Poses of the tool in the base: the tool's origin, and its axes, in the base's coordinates. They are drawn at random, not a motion.
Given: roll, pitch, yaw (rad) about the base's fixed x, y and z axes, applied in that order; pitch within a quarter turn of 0, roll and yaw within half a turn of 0; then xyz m.
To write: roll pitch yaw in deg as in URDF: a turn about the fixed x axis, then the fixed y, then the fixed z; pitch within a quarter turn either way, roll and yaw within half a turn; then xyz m. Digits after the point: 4 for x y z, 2 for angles.
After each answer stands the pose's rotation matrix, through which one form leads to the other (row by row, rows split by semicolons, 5 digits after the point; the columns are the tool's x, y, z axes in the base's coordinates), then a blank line. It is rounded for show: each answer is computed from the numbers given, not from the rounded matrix.
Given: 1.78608 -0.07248 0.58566 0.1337 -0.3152 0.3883
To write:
102.33 -4.15 33.56 0.1337 -0.3152 0.3883
0.83116 0.05913 0.55288; 0.55130 -0.21713 -0.80556; 0.07242 0.97435 -0.21306

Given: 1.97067 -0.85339 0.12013 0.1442 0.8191 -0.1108
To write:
112.91 -48.90 6.88 0.1442 0.8191 -0.1108
0.65269 -0.64241 0.40162; 0.07879 -0.46967 -0.87932; 0.75351 0.60557 -0.25594

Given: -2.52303 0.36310 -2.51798 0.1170 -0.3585 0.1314
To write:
-144.56 20.80 -144.27 0.1170 -0.3585 0.1314
-0.75885 -0.30858 0.57352; -0.54590 0.78163 -0.30174; -0.35517 -0.54206 -0.76159

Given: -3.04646 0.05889 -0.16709 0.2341 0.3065 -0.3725
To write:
-174.55 3.37 -9.57 0.2341 0.3065 -0.3725
0.98436 -0.17107 -0.04198; -0.16603 -0.98068 0.10341; -0.05886 -0.09482 -0.99375

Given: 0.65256 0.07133 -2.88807 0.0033 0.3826 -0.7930
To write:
37.39 4.09 -165.47 0.0033 0.3826 -0.7930
-0.96557 0.15739 -0.20712; -0.25018 -0.77999 0.57361; -0.07127 0.60568 0.79251

